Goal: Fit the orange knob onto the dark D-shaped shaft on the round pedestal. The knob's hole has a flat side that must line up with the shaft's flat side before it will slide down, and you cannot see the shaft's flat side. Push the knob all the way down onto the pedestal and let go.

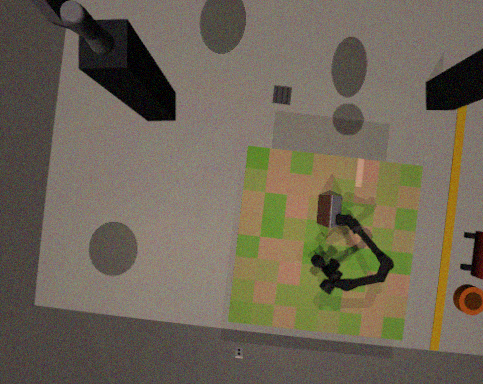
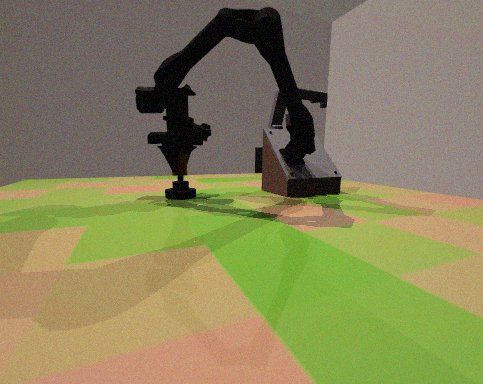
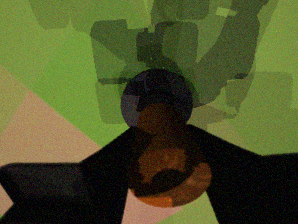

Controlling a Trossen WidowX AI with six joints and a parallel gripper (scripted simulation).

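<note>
The dark pedestal lies 40 mm below my gripper tip. Also, from my gripper tip: orange knob: 20 mm above.
</note>
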